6 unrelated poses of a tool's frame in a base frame.
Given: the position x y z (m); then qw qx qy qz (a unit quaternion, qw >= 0).
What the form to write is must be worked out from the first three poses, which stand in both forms.
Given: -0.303 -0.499 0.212 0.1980 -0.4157 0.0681 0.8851
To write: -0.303 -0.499 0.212 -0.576 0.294 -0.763 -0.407 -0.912 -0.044
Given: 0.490 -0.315 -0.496 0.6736 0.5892 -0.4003 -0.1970
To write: 0.490 -0.315 -0.496 0.602 -0.737 0.307 -0.206 0.228 0.952
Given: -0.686 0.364 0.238 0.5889 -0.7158 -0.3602 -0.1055
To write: -0.686 0.364 0.238 0.718 0.391 0.575 0.640 -0.047 -0.767
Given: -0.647 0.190 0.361 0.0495 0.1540 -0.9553 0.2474
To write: -0.647 0.190 0.361 -0.948 -0.270 0.171 -0.319 0.830 -0.457
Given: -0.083 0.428 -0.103 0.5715 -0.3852 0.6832 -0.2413
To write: -0.083 0.428 -0.103 -0.050 -0.802 -0.595 -0.251 0.587 -0.770
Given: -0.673 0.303 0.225 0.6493 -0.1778 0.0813 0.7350
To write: -0.673 0.303 0.225 -0.094 0.926 -0.367 -0.983 -0.144 -0.111
